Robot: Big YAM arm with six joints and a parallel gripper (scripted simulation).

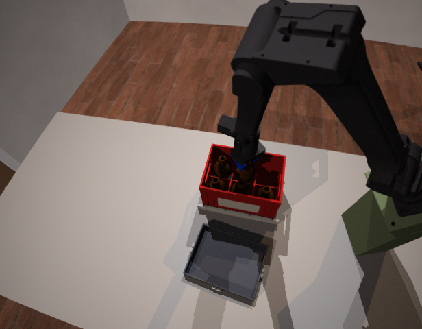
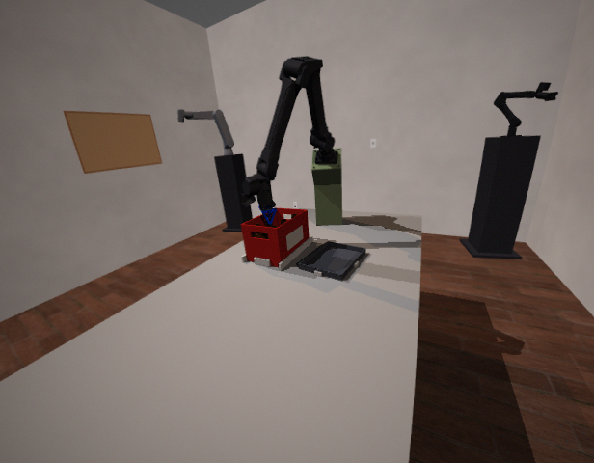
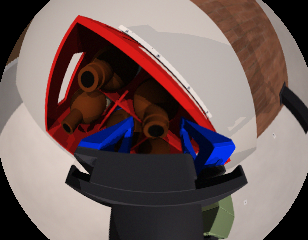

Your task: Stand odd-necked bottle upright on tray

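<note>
My hand is 1 cm short of the crate, 4 cm to the right of it and 7 cm above it. The rest, counted from my hand: dark grey tray: 7 cm ahead, 31 cm to the left, 14 cm below; brown bottle: 11 cm ahead, 7 cm to the left, 6 cm below.
</note>
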